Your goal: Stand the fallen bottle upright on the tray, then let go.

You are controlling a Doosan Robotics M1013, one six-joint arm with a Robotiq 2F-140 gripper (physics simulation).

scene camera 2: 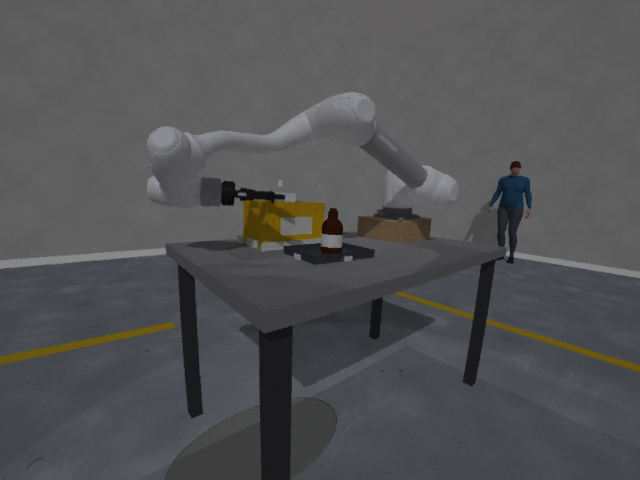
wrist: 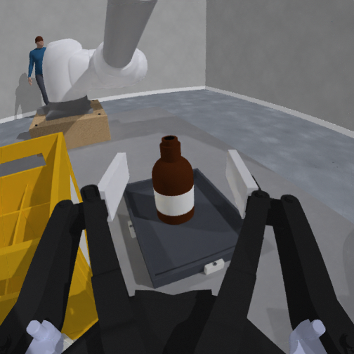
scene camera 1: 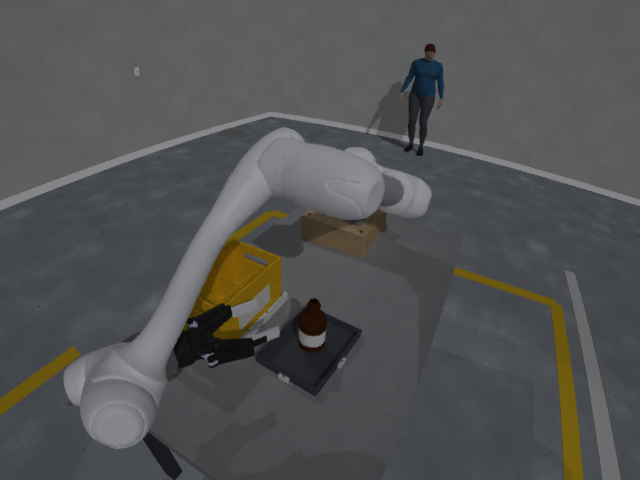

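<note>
A brown bottle with a white label stands upright on the dark tray. It stands apart from the gripper. My gripper is open and empty, its white fingertip pads spread wide. In scene camera 2 it is level with the top of the yellow crate, higher than the bottle and to the left of it. In the wrist view the bottle shows between the two pads, beyond them.
A yellow crate with a white label stands beside the tray, close to the gripper. The arm's base stands on a brown block on the grey table. A person stands by the wall.
</note>
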